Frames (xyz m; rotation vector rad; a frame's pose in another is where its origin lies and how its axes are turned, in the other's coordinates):
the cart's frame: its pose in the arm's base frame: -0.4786 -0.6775 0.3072 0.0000 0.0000 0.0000
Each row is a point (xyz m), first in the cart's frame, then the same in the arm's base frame.
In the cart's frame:
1: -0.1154 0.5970 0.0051
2: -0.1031 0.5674 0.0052
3: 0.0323 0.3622 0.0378
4: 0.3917 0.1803 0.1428
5: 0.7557 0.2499 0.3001
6: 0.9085 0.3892 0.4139
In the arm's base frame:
1: -0.5940 -0.0805 0.3123
2: -0.5817 -0.1101 0.3124
3: -0.4463 -0.3153 0.3450
4: -0.0869 -0.4972 0.4500
5: 0.2771 -0.4276 0.6073
6: 0.4299 -0.2883 0.7211

